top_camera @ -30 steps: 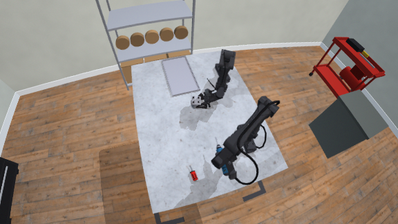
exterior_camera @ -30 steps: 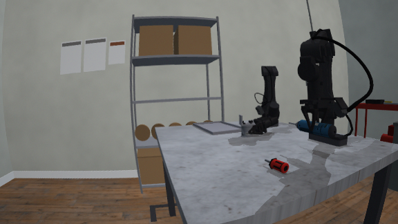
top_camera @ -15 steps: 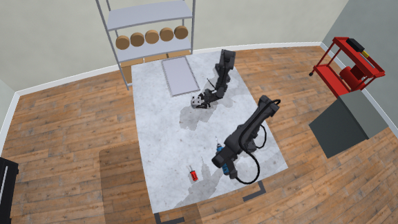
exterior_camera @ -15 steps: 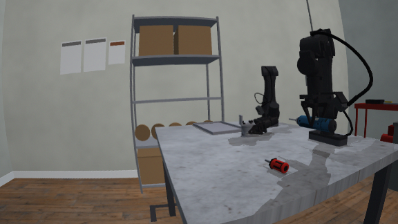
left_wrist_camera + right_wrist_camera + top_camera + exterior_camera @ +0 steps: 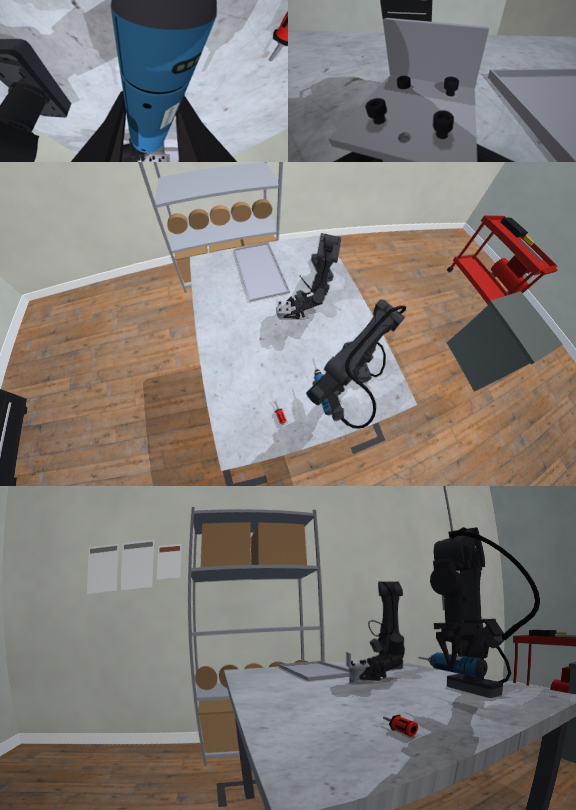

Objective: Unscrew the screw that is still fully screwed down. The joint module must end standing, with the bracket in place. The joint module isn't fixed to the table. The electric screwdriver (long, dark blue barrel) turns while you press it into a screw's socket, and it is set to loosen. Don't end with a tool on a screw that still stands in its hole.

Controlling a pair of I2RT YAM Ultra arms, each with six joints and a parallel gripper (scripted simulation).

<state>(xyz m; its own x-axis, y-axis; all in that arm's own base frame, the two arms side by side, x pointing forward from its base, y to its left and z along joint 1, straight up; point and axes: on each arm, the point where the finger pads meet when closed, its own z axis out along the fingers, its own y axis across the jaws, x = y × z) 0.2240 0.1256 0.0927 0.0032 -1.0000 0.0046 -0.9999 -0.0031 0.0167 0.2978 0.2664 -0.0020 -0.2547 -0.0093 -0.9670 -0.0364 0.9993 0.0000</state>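
Now: the joint module right at my right hand. Round my right hand: screw 4 cm above, 2 cm ahead, 1 cm to the left; then grey bracket 5 cm above; then flat grey tray 33 cm to the right, 7 cm ahead, 2 cm below.
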